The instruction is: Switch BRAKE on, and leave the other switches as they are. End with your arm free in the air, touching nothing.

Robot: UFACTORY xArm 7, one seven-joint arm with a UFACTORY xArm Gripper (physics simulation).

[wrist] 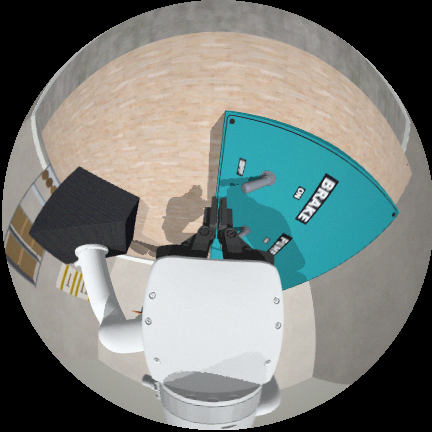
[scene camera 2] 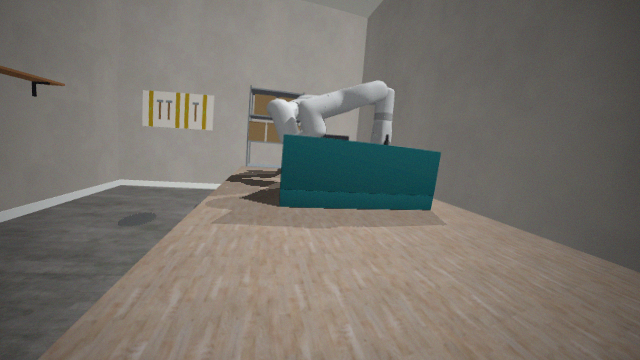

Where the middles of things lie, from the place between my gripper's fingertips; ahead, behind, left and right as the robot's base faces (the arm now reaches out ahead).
I see the teal switch panel (scene camera 2: 316, 172) 11 cm ahead of my hand, 17 cm to the right of it and 5 cm below it.
